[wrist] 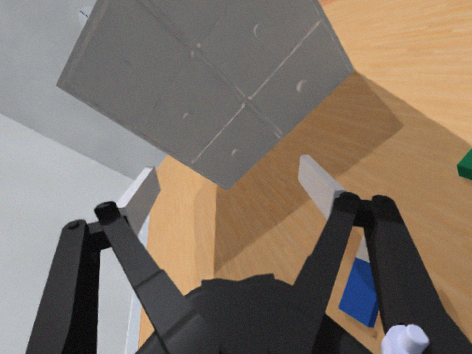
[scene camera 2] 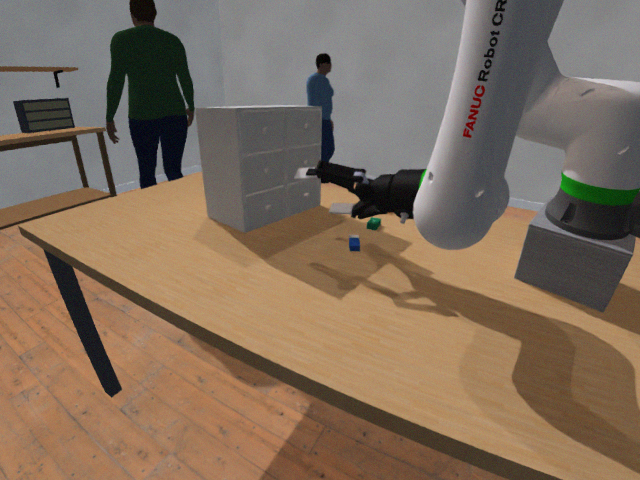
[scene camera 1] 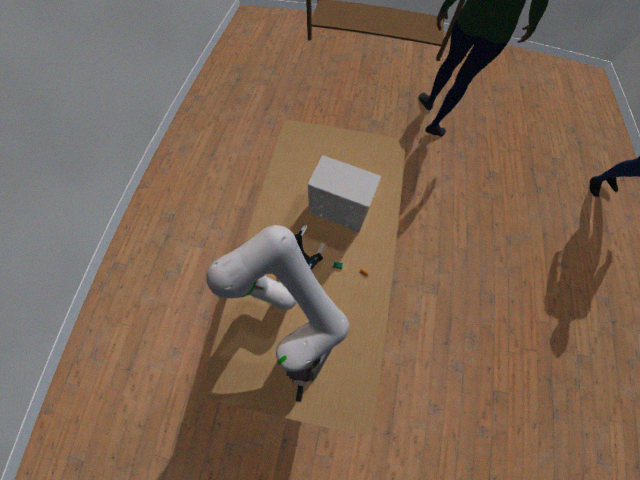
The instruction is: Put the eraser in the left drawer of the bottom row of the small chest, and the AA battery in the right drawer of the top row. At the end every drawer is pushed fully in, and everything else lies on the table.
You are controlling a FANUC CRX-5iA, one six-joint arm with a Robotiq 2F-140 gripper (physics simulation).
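Places are measured from the arm's base along level axes (x back, y right, z up), in metres.
Pixels of known places: gripper, fingertip midpoint: [wrist: 229, 172] [scene camera 2: 315, 192] [scene camera 1: 314, 234]; arm's base at its link origin: [scene camera 2: 585, 220].
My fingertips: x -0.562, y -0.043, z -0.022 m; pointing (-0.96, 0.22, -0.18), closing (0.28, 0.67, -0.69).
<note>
Ahead of a thing's pixels: the offset from my fingertips to its middle. Level surfaces: height alone.
The small white chest {dy +0.112, dx -0.224, dz +0.035 m} [scene camera 1: 343, 180] [scene camera 2: 219, 165] [wrist: 215, 75] stands on the table; its six drawers look flush, including the bottom-left drawer {dy +0.037, dx -0.232, dz -0.067 m} [scene camera 2: 258, 209] and the top-right drawer {dy +0.182, dx -0.195, dz +0.133 m} [scene camera 2: 297, 129]. The blue and white eraser {dy +0.006, dx +0.102, dz -0.112 m} [scene camera 2: 354, 243] [wrist: 358, 292] lies on the table in front of the chest; the arm hides it in scene camera 1. A small orange cylinder {dy +0.288, dx +0.127, dz -0.111 m} [scene camera 1: 363, 272] lies right of the green block; it may be the AA battery, but is too small to tell. My gripper [scene camera 1: 312, 238] [scene camera 2: 323, 190] [wrist: 229, 172] is open and empty, above the table, in front of the chest and apart from it.
A green block {dy +0.144, dx +0.110, dz -0.110 m} [scene camera 1: 337, 265] [scene camera 2: 373, 223] [wrist: 466, 167] lies on the table {dz -0.118 m} [scene camera 1: 351, 397] [scene camera 2: 258, 310] beyond the eraser. The arm's grey base block [scene camera 2: 568, 263] stands at the right in scene camera 2. Two people stand off the table, and a wooden bench [scene camera 1: 377, 20] is farther back.
</note>
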